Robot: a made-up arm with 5 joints.
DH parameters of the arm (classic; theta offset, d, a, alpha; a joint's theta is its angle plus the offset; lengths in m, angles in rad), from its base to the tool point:
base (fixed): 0 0.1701 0.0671 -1.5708
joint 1: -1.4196 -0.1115 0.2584 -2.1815
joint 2: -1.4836 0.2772 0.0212 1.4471
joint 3: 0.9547 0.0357 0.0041 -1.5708
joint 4: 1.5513 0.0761 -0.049 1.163
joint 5: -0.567 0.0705 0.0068 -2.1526
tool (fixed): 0.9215 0.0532 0 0
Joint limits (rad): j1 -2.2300..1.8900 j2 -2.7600..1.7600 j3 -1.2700..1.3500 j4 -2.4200..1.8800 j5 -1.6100..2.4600
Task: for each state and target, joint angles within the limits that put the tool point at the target. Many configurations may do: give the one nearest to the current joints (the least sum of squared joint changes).
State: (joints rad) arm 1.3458 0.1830 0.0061 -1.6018 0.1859
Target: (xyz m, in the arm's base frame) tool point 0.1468 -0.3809 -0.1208
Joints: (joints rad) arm 1.8516 0.0744 -0.0540 -1.5609 0.3013
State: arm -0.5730 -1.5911 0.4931 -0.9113 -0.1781
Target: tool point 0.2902 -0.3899 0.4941
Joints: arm -0.2251 -1.2301 -0.0028 -0.7661 0.1248
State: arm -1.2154 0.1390 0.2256 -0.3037 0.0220
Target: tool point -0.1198 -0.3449 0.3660
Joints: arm -1.8327 0.3324 0.5695 -0.3819 -0.0364
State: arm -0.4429 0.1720 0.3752 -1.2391 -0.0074
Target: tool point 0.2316 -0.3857 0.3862
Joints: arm -0.2596 -0.1736 0.2735 -1.0131 0.5718
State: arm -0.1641 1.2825 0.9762 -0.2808 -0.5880
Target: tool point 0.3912 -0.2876 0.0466
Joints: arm 0.7692 1.2600 0.3725 -0.2125 -0.6475
